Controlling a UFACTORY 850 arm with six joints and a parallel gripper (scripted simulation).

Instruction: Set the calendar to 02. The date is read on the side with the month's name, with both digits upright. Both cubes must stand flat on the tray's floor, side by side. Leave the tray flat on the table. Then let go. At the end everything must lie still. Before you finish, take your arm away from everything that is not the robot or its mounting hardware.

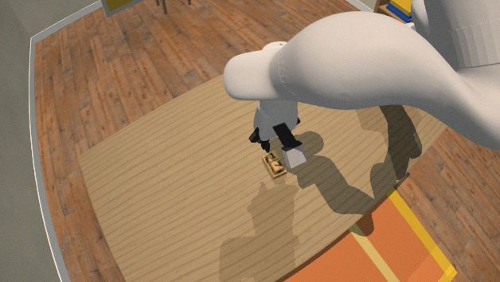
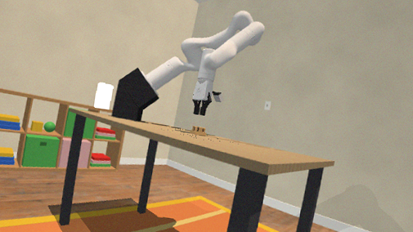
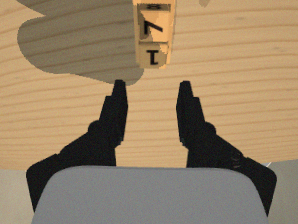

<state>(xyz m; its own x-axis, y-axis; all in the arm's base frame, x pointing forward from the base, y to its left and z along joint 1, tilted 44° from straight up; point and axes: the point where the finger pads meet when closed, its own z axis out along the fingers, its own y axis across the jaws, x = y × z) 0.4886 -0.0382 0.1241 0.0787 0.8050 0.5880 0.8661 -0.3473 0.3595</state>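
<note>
Right now the wooden cube is 90 mm below my hand. Also, from my hand: wooden calendar tray 20 mm to the left, 110 mm below.
</note>
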